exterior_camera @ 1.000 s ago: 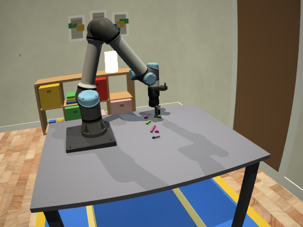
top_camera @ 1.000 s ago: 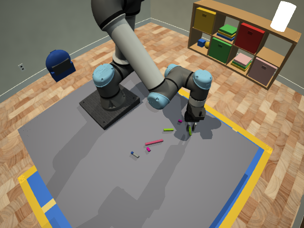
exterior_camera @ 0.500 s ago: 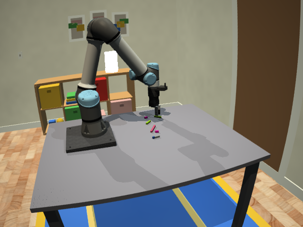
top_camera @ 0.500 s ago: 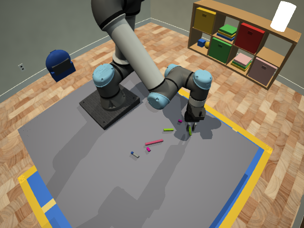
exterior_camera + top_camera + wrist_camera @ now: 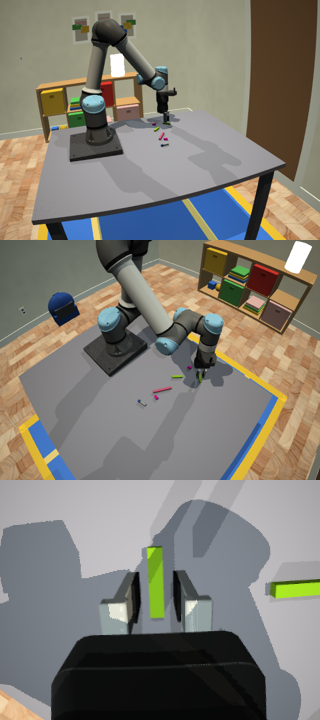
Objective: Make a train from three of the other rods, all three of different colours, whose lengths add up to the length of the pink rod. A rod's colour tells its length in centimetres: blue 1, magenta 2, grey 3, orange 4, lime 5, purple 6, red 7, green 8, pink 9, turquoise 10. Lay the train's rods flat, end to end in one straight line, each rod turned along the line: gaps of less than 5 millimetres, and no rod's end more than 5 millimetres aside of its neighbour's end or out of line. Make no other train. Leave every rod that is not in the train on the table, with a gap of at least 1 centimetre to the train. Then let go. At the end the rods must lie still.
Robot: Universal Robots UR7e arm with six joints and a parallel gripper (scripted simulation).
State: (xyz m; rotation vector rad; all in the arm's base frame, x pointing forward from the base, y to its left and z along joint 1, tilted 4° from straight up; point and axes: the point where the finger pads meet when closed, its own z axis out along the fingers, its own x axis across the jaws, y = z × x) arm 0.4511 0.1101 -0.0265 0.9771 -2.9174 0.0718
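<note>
The lime rod lies 3 cm below my hand. The rest, counted from my hand: blue rod: 16 cm behind, 28 cm to the right, 3 cm below; then pink rod: 11 cm behind, 17 cm to the right, 3 cm below; then grey rod: 13 cm behind, 28 cm to the right, 3 cm below.
</note>
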